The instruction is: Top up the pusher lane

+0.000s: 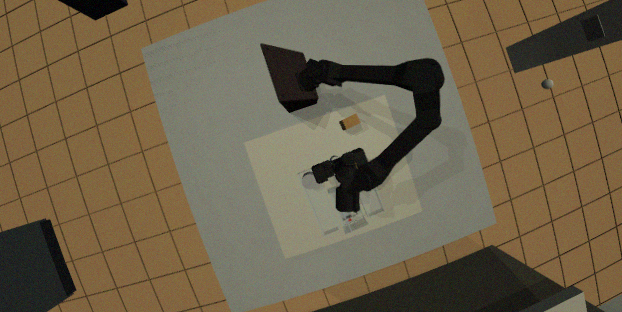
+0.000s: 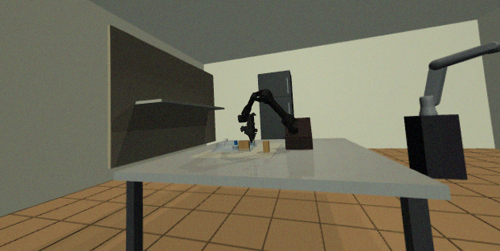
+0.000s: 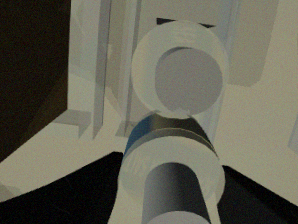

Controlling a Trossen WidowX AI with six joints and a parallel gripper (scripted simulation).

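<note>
Right now the cream mat is 8 cm ahead of my gripper tip, 2 cm to the right of it and 5 cm below it. Also, from my gripper tip: red mark: 23 cm ahead, 3 cm to the right, 2 cm above.
</note>
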